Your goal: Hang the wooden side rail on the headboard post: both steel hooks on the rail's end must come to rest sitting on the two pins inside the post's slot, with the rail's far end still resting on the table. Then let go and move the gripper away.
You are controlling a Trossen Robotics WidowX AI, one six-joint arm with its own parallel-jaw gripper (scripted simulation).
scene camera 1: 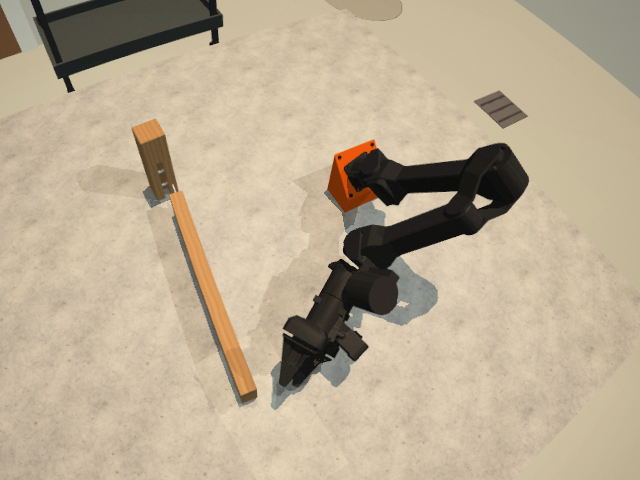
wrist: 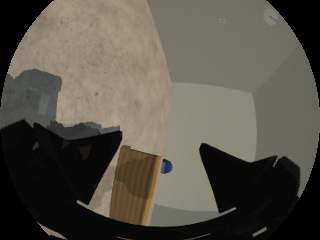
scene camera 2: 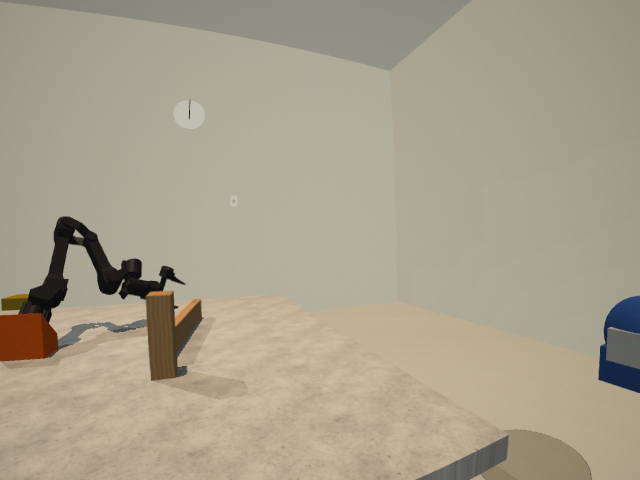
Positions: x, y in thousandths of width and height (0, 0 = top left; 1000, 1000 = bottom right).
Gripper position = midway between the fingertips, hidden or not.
Observation:
The gripper (scene camera 1: 451, 805) is open, holding nothing. Further things: a wooden side rail (scene camera 1: 352, 695) and a headboard post (scene camera 2: 252, 680).
The wooden side rail is seen too in scene camera 2 (scene camera 2: 291, 668). The gripper also shows in the wrist view (wrist: 508, 594). The headboard post shows as well in scene camera 1 (scene camera 1: 238, 303).

